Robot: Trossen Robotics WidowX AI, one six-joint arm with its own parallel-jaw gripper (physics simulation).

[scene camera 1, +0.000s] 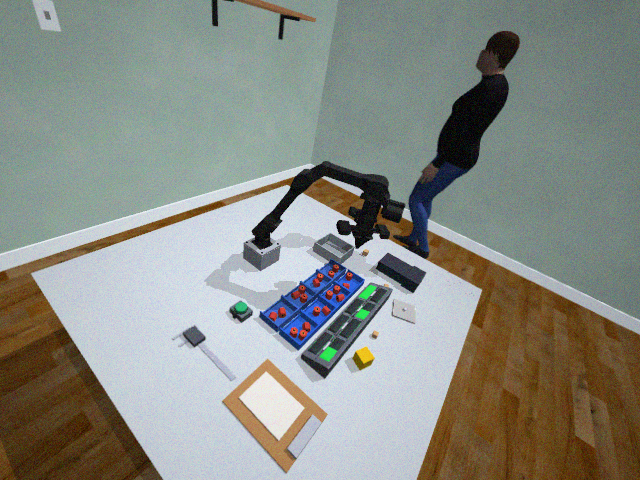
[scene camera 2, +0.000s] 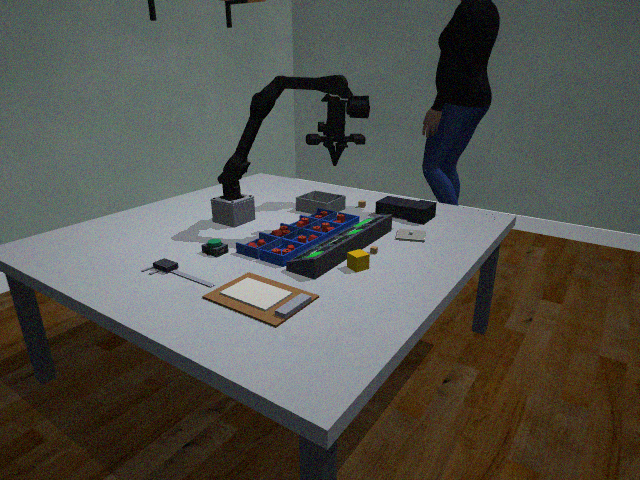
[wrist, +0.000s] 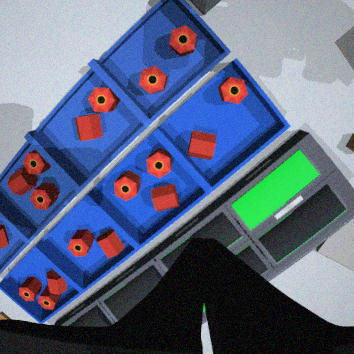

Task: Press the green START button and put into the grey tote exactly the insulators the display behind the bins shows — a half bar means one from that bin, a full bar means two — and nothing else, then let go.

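The green START button [scene camera 1: 240, 307] [scene camera 2: 214, 242] sits on a dark base. Blue bins [scene camera 1: 299, 343] [scene camera 2: 271, 258] [wrist: 215, 117] stand in two rows and hold red insulators, such as one [wrist: 233, 90] in an end bin. The display [scene camera 1: 320, 367] [scene camera 2: 330, 260] [wrist: 327, 160] is lit green in three places. In the wrist view, one green bar [wrist: 275, 190] fills an upper window at its end; my fingers hide part of the display. The grey tote [scene camera 1: 326, 253] [scene camera 2: 310, 205] shows no insulator inside. My gripper [scene camera 1: 360, 243] [scene camera 2: 334, 162] [wrist: 201, 248] is shut and empty, high above the table beyond the bins' tote end.
A dark box [scene camera 1: 401, 271] [scene camera 2: 405, 208] stands near the tote end of the display. A yellow cube [scene camera 1: 363, 358] [scene camera 2: 357, 260], a pale plate [scene camera 1: 403, 311] and small wooden cubes [scene camera 1: 365, 252] [scene camera 1: 375, 334] lie nearby. Calipers [scene camera 1: 193, 335] and a clipboard [scene camera 1: 237, 400] lie farther out. A person [scene camera 1: 470, 124] stands behind the table.
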